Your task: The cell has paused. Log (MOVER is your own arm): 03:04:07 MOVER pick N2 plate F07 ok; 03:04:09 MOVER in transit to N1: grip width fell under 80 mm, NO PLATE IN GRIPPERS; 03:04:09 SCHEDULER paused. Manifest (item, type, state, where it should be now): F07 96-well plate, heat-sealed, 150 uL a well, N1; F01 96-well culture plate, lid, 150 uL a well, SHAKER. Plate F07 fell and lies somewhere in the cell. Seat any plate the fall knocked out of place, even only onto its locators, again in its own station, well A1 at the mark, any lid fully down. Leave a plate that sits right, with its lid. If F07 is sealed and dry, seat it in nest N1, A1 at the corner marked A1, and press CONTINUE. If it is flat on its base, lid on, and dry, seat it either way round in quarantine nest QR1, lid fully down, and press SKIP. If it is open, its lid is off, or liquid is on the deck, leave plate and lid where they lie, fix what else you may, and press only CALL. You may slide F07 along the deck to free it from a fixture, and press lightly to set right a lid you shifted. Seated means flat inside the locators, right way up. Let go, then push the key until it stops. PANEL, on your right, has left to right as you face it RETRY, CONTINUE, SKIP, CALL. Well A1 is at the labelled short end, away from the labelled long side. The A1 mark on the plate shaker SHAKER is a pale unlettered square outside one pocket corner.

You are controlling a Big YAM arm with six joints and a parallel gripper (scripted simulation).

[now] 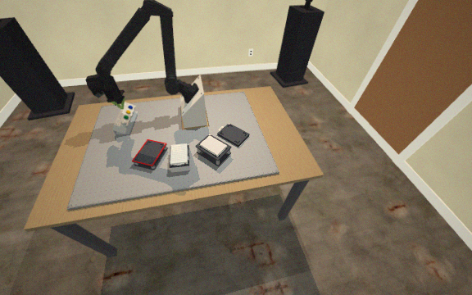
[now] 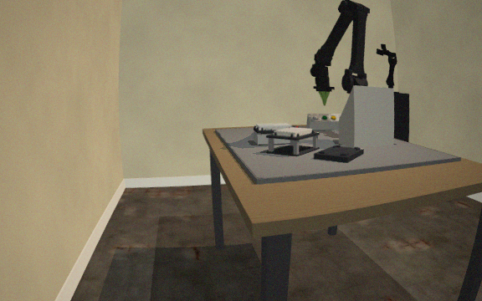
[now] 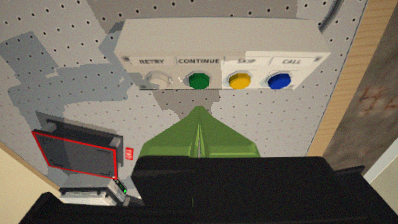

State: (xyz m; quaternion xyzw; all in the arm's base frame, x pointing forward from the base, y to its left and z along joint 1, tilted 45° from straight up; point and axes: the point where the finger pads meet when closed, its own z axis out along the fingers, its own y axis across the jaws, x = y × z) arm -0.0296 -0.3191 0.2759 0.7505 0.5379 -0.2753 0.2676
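Now: the green continue key 7 cm below my hand. From my hand the other things lie so: blue call key: 10 cm behind, 7 cm below, 3 cm to the left; then yellow skip key: 7 cm below, 5 cm behind, 1 cm to the left; then white retry key: 7 cm below, 5 cm ahead, 1 cm to the right.
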